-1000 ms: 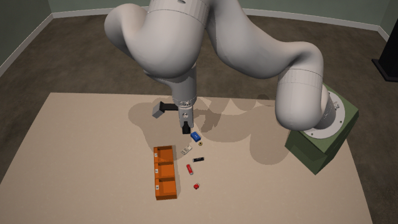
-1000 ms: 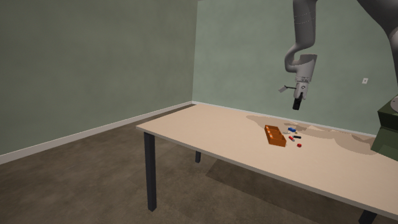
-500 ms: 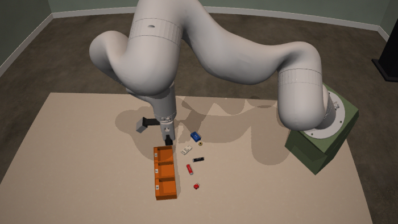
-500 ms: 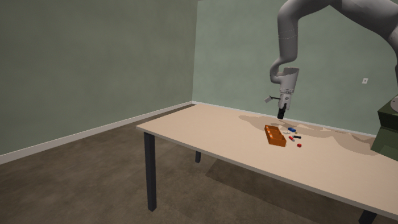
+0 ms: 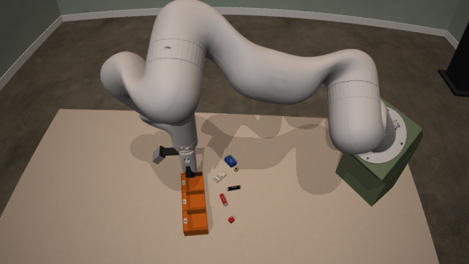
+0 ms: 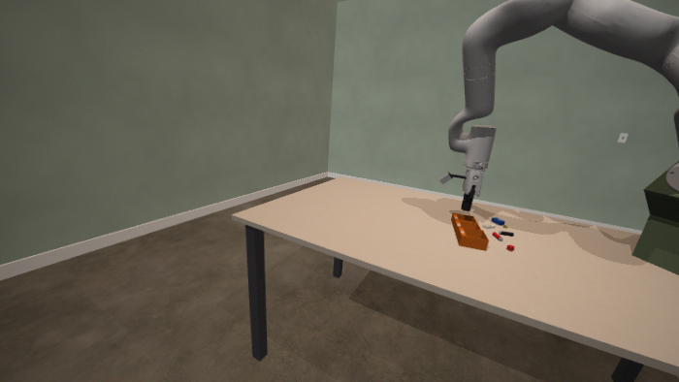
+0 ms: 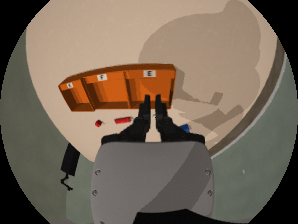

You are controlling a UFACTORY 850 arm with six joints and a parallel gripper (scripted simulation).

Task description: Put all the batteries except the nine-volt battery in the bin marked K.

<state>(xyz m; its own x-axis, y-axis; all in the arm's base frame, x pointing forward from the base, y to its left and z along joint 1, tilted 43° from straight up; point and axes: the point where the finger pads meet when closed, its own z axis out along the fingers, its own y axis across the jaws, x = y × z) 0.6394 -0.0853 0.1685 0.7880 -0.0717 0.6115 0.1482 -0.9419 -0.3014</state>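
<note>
My gripper is now 90 mm to the right of the orange bin, 70 mm above it and 20 mm past it. The rest, counted from my hand: red cylindrical battery (120 mm behind, 80 mm below, 60 mm to the left); white domino-like tile (100 mm behind, 80 mm below, 40 mm to the right); black battery (160 mm behind, 80 mm below, 10 mm to the left).
</note>
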